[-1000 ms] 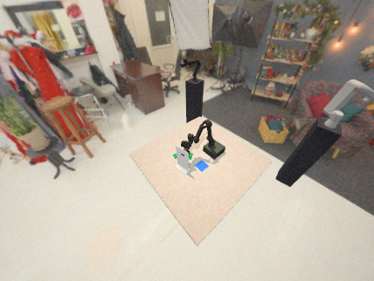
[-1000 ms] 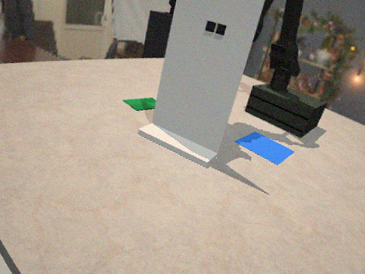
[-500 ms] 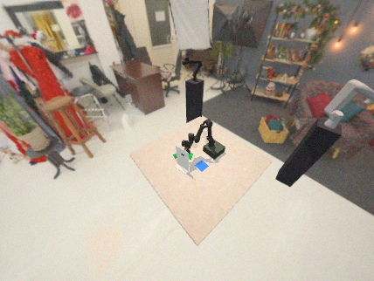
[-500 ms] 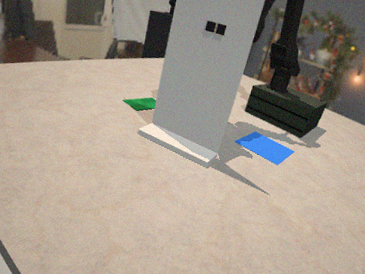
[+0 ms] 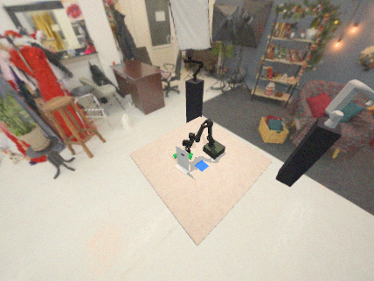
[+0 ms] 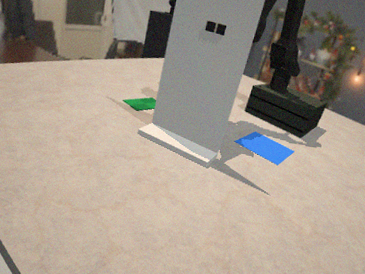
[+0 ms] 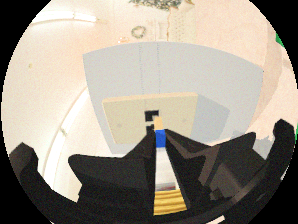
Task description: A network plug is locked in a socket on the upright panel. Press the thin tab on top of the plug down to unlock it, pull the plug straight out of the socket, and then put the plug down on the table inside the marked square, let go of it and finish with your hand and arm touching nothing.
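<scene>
Now: gripper tip 12 cm past the blue square, 15 cm to the right of it and 25 cm above it. The rest, counted from my gripper tip: blue plug: right at my gripper tip; then grey upright panel: 5 cm ahead, 1 cm to the left, 10 cm below.
</scene>
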